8 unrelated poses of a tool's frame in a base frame.
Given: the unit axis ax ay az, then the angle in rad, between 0 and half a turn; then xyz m.
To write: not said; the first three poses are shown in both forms.
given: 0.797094 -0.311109 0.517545 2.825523 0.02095 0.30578 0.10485
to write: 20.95 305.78 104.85 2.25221 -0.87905 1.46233
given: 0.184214 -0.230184 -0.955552 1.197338 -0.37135 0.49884 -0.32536
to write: -371.35 498.84 -325.36 0.22057 -0.27561 -1.14412
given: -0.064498 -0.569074 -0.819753 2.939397 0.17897 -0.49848 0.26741
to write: 178.97 -498.48 267.41 -0.18959 -1.67273 -2.40958
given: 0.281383 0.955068 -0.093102 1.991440 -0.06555 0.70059 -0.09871
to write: -65.55 700.59 -98.71 0.56036 1.90196 -0.18541
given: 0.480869 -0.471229 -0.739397 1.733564 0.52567 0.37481 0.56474
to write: 525.67 374.81 564.74 0.83362 -0.81691 -1.28179
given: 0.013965 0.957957 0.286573 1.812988 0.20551 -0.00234 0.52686
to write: 205.51 -2.34 526.86 0.02532 1.73676 0.51955
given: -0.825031 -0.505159 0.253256 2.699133 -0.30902 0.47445 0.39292
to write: -309.02 474.45 392.92 -2.22687 -1.36349 0.68357
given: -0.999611 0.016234 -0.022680 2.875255 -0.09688 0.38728 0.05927
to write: -96.88 387.28 59.27 -2.87414 0.04668 -0.06521
